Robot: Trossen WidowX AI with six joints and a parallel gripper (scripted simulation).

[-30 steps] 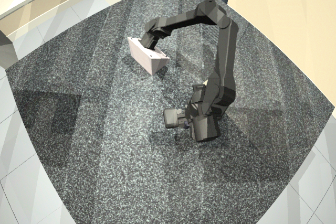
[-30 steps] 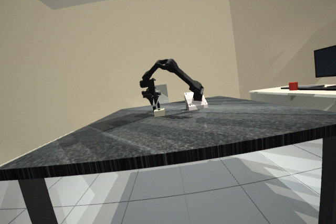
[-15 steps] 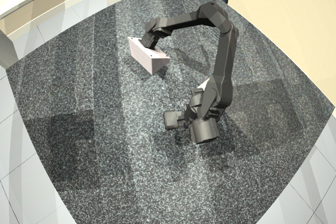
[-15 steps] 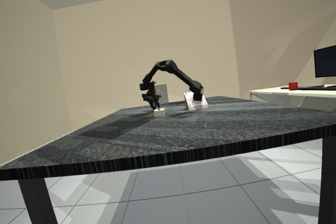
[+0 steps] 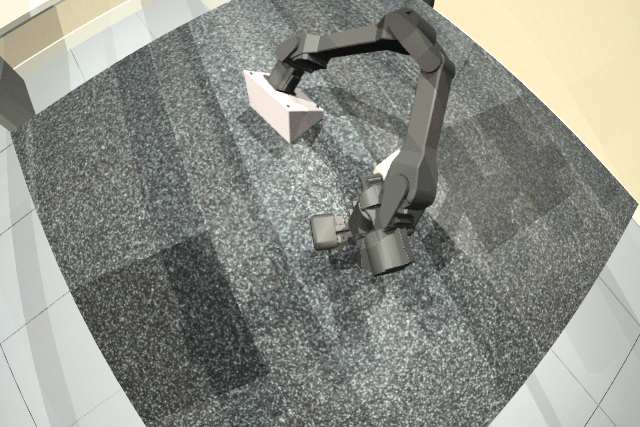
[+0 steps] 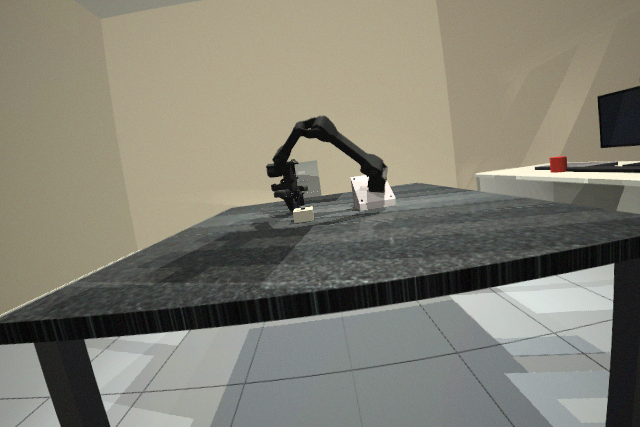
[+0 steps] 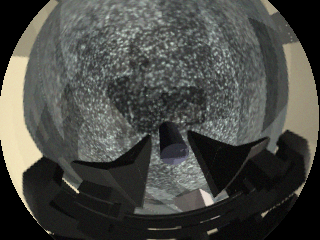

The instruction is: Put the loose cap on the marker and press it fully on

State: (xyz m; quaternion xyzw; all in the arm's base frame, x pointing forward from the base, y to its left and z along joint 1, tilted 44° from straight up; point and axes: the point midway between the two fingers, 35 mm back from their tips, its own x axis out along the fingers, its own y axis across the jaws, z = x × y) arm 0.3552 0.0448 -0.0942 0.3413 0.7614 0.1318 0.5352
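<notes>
My gripper tip is now 160 mm to the right of the holder block and 70 mm past it. Round my gripper tip: dark cap 10 mm above.
</notes>
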